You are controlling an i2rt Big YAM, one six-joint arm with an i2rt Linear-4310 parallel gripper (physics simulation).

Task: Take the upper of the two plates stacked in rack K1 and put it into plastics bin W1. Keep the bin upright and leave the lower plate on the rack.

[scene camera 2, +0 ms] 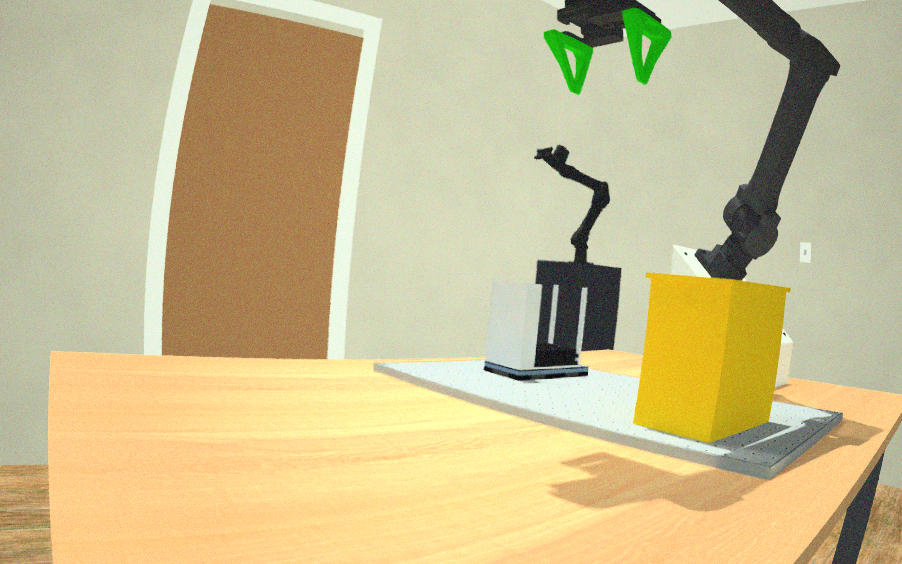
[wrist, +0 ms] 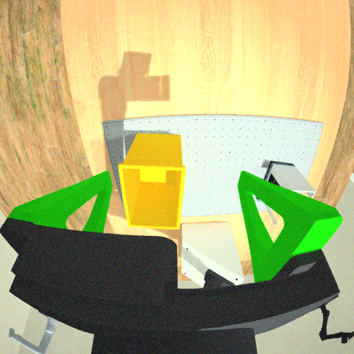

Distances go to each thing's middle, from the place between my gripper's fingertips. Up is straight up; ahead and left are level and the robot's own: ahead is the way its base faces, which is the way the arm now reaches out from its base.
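Plastics bin W1 (scene camera 2: 712, 345): 28 cm below my hand, 5 cm to the left of it, 19 cm behind it.
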